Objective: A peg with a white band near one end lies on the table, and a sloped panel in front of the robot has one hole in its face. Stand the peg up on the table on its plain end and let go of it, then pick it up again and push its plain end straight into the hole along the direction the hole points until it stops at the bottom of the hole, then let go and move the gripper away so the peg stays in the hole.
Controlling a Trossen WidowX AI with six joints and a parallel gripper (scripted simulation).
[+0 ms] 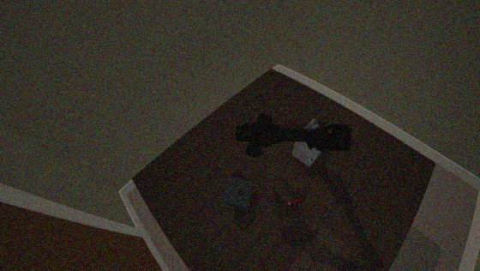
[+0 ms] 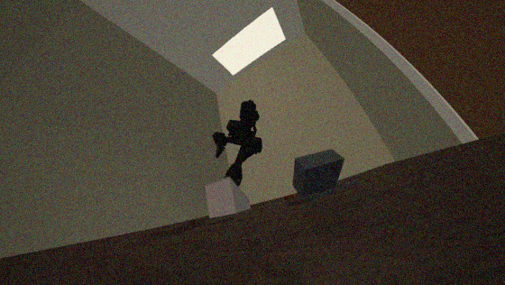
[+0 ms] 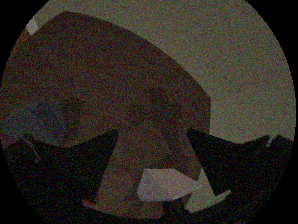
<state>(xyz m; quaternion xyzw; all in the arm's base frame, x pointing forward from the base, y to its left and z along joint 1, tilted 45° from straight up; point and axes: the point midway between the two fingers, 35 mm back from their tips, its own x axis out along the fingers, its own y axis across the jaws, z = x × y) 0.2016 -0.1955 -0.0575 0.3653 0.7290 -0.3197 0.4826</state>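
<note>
Right now the red peg is 31 cm to the left of my gripper tip, 17 cm below it and 9 cm ahead of it. Also, from my gripper tip: blue-grey sloped panel 24 cm ahead, 12 cm below, 10 cm to the left.
</note>
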